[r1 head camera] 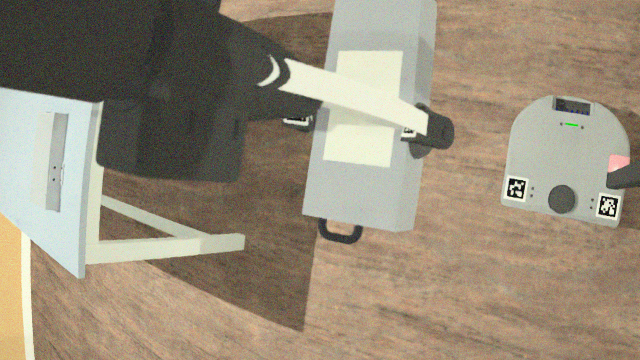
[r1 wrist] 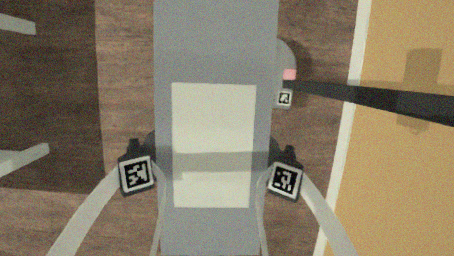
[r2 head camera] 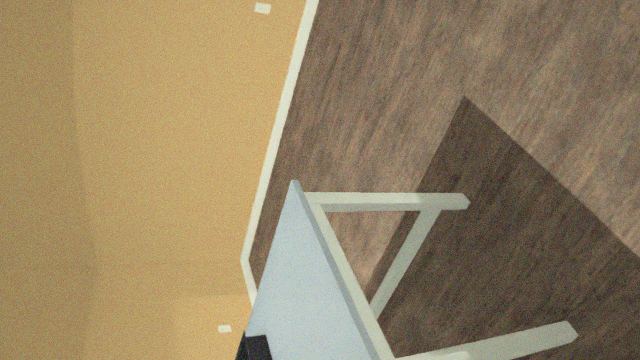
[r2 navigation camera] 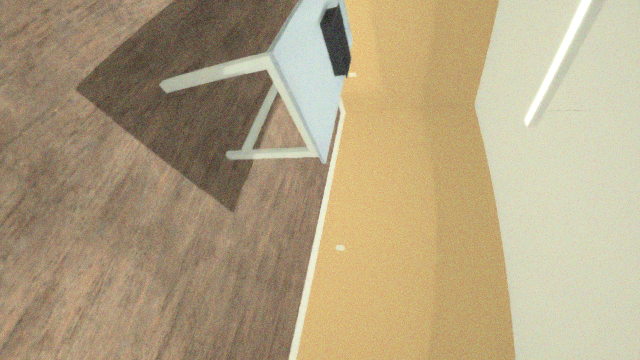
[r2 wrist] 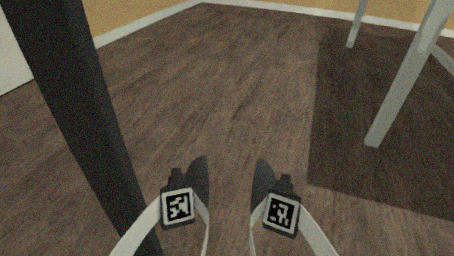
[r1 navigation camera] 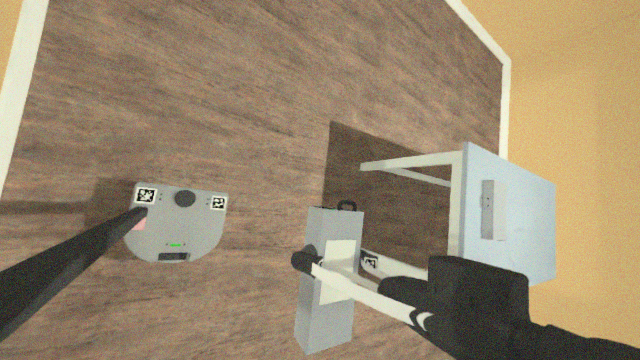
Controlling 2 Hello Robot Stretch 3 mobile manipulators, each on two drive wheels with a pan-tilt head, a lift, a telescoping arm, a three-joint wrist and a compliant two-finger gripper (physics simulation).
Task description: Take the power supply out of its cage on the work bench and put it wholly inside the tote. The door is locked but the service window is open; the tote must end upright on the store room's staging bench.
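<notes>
The power supply, a long grey box [r1 head camera: 362,192] [r1 navigation camera: 335,225] [r1 wrist: 215,45] with pale labels and a black loop handle at one end, is held well above the floor. The r1 gripper [r1 head camera: 364,129] [r1 navigation camera: 340,260] [r1 wrist: 214,150] is shut across its middle, a finger on each long side. A light grey housing with a small handle, perhaps the cage, [r1 head camera: 52,160] [r1 navigation camera: 492,210] lies on the pale blue bench [r1 head camera: 20,125] [r1 navigation camera: 530,225]. The r2 gripper [r2 wrist: 231,177] is open, with floor visible between its fingers. A black box, perhaps the tote, [r2 head camera: 257,347] [r2 navigation camera: 336,42] stands on another bench [r2 head camera: 310,280] [r2 navigation camera: 300,65].
The r1 base [r1 head camera: 565,160] [r1 navigation camera: 175,220] is on the wooden floor, apart from the bench. Pale bench legs [r1 head camera: 165,245] [r2 wrist: 400,95] stand over dark shadow. The dark r2 mast [r2 wrist: 85,110] crosses the left of its wrist view. Yellow walls with white skirting [r2 navigation camera: 320,225] bound the floor.
</notes>
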